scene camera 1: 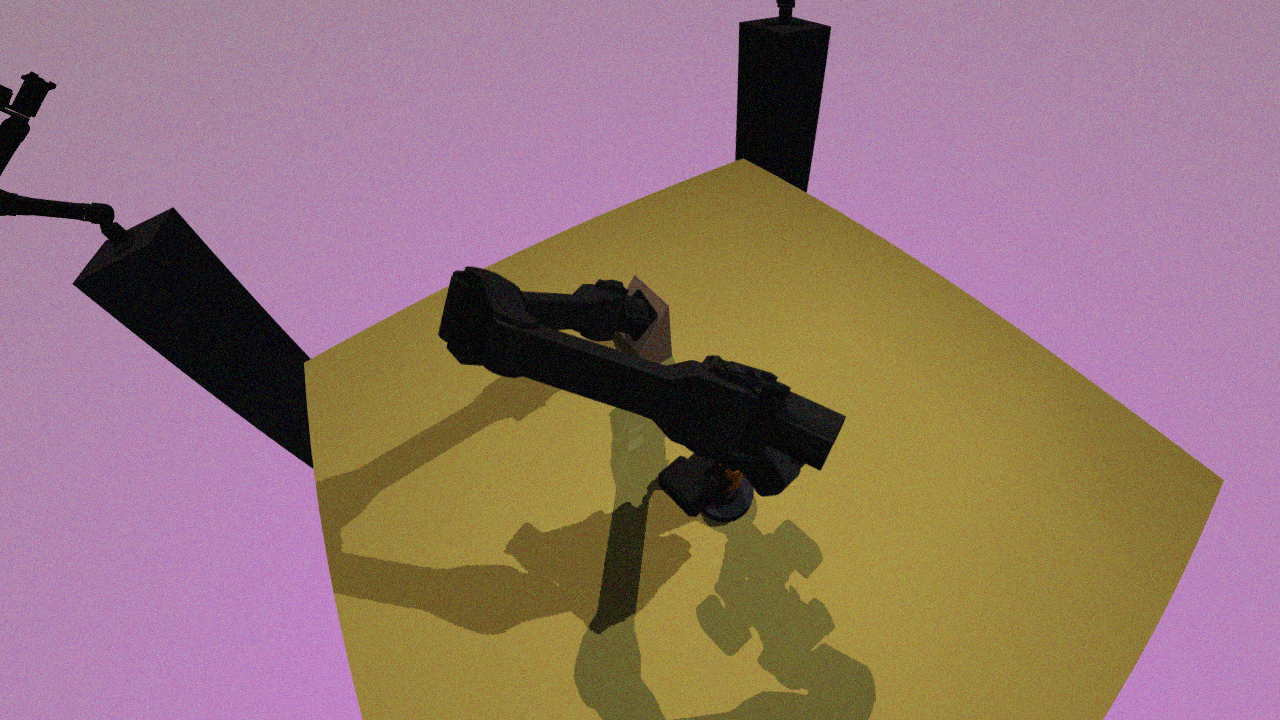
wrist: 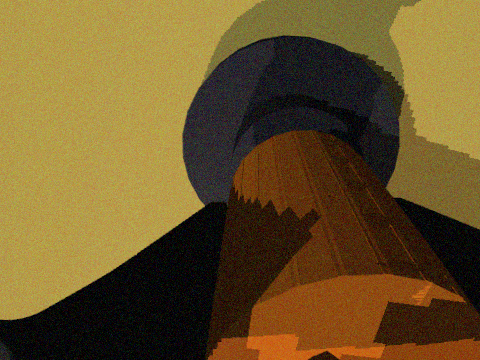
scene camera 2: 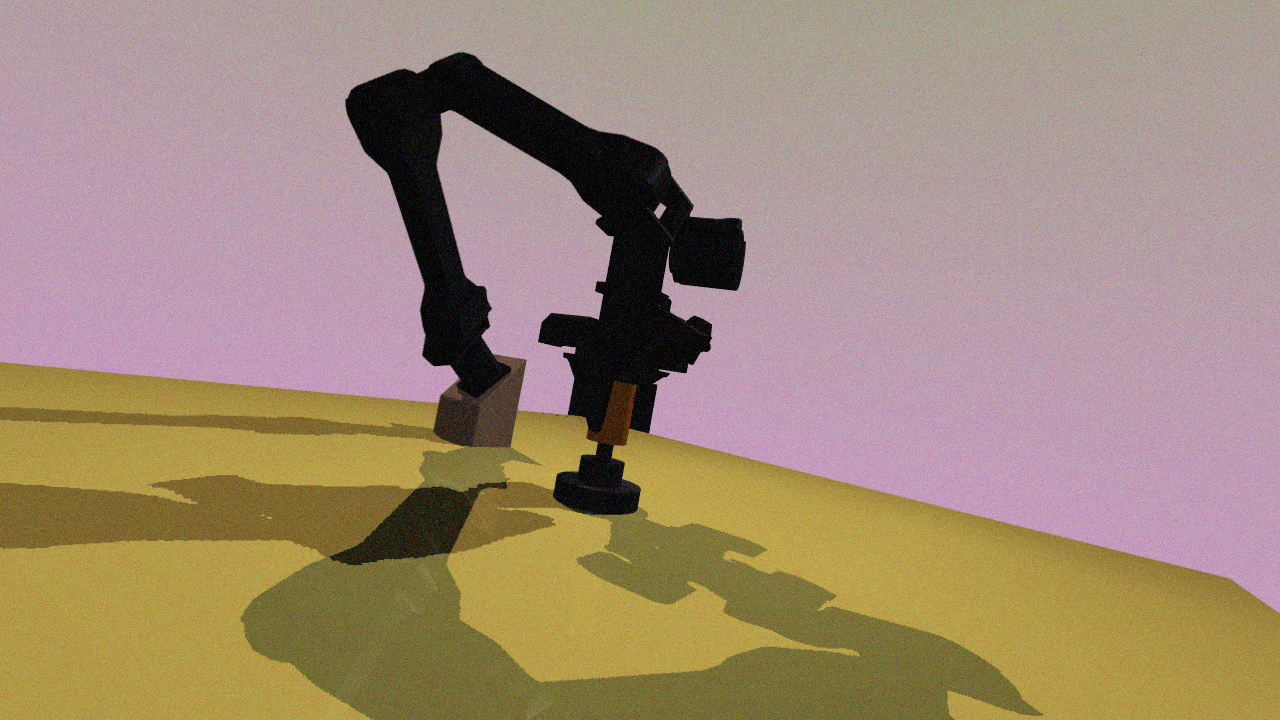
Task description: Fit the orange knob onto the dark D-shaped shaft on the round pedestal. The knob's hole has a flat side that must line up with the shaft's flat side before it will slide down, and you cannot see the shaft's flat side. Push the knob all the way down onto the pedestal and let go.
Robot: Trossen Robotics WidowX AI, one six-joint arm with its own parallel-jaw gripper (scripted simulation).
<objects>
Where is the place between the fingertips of my gripper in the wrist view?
305, 216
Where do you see a dark pedestal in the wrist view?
289, 83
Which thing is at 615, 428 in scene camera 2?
An orange knob.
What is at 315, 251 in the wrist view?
An orange knob.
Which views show my gripper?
Scene camera 1, the wrist view and scene camera 2: all of them.
</objects>
